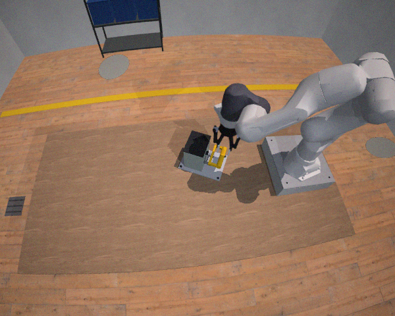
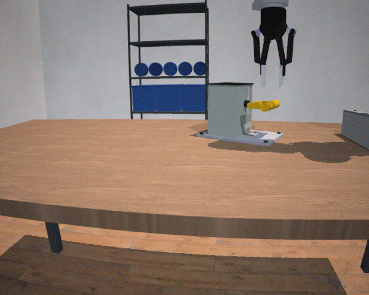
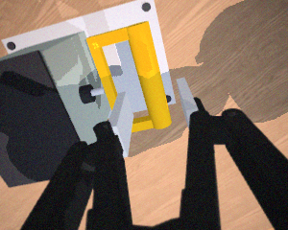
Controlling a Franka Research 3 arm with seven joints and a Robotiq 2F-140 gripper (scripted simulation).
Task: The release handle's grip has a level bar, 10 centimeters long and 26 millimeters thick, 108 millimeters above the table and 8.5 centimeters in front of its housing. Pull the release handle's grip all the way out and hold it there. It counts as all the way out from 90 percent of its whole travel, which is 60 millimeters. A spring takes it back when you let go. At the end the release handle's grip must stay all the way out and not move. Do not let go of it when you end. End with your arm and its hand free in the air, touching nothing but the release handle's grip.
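My hand is 190 mm above the grey baseplate, 80 mm short of it and 50 mm to the left of it.
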